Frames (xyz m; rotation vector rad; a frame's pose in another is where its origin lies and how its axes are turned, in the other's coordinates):
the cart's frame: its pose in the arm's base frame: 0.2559 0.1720 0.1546 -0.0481 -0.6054 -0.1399
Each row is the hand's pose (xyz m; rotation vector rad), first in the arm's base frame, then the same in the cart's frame.
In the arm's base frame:
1: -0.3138 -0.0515 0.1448 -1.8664 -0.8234 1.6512
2: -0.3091 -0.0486 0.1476 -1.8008 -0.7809 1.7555
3: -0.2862 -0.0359 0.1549 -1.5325 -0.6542 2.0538
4: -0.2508 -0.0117 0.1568 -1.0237 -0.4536 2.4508
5: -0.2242 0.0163 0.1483 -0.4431 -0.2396 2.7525
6: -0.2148 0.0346 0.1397 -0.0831 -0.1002 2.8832
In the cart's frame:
1: -0.4427 -0.3038 0.2939 -1.1800 -0.7251 2.0995
2: -0.4376 -0.3002 0.2938 -1.0962 -0.6893 2.1858
3: -0.4163 -0.2844 0.2879 -0.7777 -0.5707 2.4157
4: -0.3893 -0.2553 0.2716 -0.2003 -0.3806 2.6891
5: -0.3758 -0.2237 0.2521 0.4371 -0.1839 2.8523
6: -0.3752 -0.2042 0.2413 0.8253 -0.0612 2.8977

